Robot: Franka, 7 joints.
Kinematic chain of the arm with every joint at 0, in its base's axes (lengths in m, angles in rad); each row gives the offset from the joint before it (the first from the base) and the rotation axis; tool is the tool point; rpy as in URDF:
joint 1: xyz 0 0 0.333 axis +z
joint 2: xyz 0 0 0 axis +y
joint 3: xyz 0 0 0.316 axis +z
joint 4: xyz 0.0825 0 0 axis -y
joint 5: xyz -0.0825 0 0.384 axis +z
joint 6: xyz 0 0 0 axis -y
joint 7: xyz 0.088 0 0 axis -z
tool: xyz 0 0 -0.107 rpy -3.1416 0 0
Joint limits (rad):
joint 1: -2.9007..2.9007
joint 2: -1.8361..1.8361
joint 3: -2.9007..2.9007
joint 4: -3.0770..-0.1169
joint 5: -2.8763..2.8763
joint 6: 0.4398..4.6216
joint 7: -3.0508..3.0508
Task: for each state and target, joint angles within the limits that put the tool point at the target. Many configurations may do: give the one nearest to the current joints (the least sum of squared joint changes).
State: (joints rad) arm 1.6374 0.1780 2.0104 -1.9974 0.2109 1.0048 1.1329
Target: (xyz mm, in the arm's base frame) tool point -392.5 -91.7 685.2
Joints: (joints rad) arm 1.4801 0.4964 2.1215 -1.6122 0.2768 0.9411 1.1329
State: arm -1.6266 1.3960 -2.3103 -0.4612 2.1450 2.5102 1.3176
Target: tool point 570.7 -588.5 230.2
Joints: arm -0.7843 1.8357 -2.4219 -0.1169 2.0820 3.0305 1.3176
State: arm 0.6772 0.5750 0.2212 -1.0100 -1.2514 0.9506 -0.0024
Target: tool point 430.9 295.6 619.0
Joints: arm 0.6611 0.2690 0.2032 -1.3391 -1.0801 0.5823 -0.0024
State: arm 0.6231 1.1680 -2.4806 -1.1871 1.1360 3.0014 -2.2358
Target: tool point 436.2 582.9 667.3
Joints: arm 1.0869 1.7022 -2.6705 -1.0269 1.1656 3.2465 -2.2358
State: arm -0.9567 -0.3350 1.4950 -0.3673 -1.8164 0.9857 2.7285
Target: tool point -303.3 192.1 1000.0
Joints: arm -0.6356 -0.6540 1.3722 -0.1169 -1.9585 1.1346 2.7285
